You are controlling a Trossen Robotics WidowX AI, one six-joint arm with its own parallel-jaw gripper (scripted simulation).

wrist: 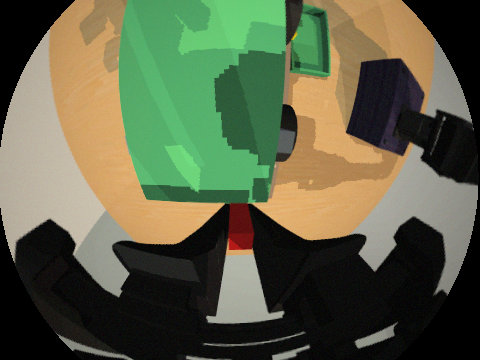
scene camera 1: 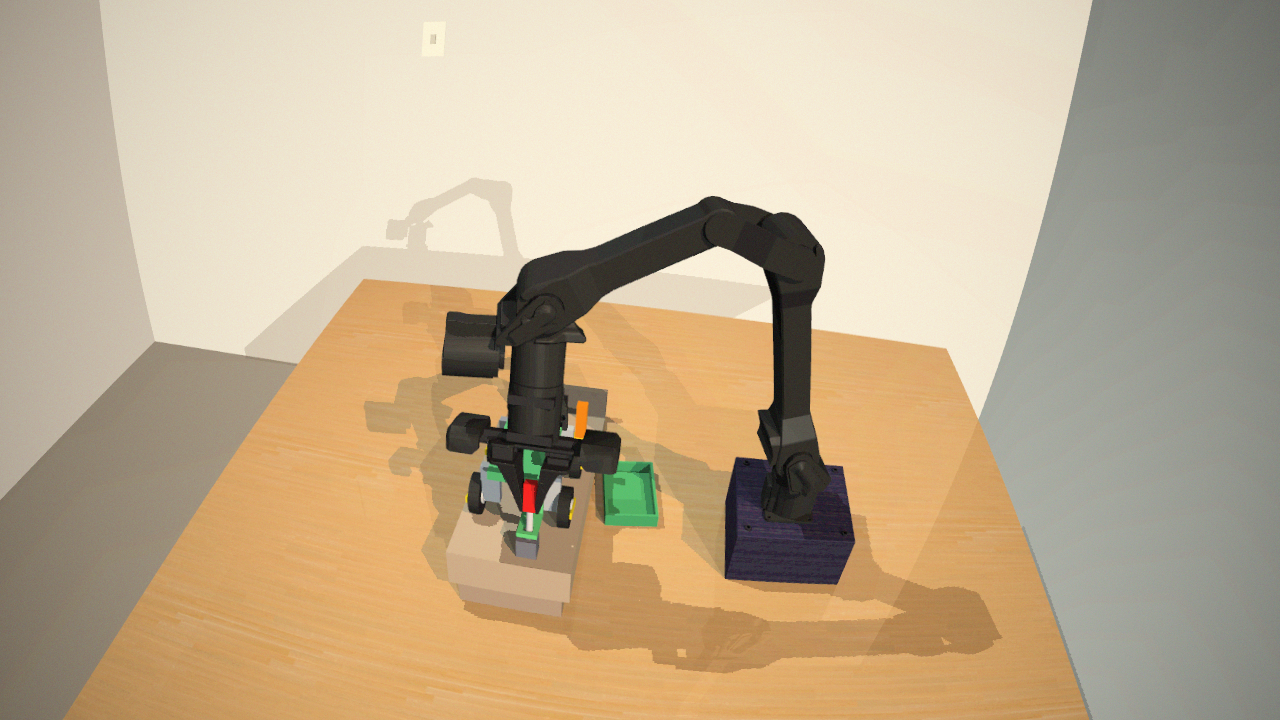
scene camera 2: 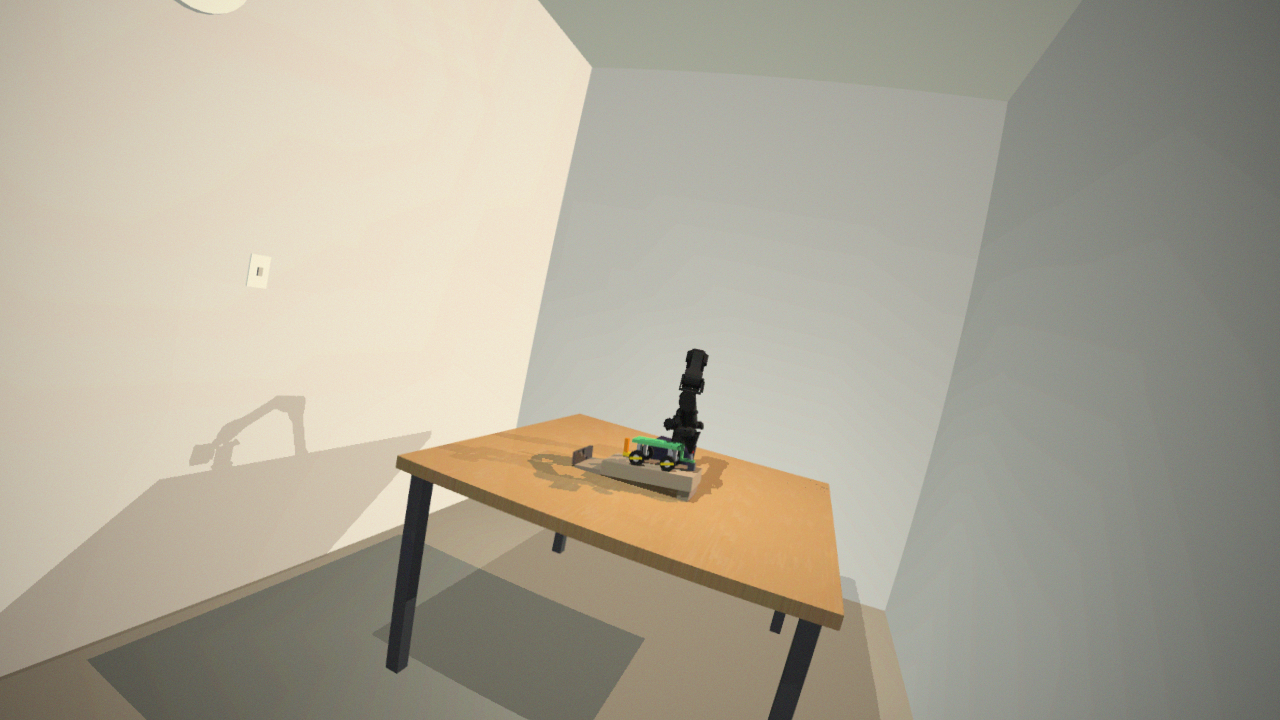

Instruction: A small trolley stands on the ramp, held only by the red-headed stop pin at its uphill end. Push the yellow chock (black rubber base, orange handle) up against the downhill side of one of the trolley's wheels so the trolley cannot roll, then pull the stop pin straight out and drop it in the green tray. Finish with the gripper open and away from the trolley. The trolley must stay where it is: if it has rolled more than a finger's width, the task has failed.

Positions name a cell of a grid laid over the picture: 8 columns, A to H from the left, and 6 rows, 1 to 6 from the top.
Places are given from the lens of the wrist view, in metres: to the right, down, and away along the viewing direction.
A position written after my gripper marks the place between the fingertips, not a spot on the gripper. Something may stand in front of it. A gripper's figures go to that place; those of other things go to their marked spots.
my gripper (wrist: D4): 0.00, 0.03, 0.10
red-headed stop pin (wrist: E4): 0.00, 0.03, 0.06
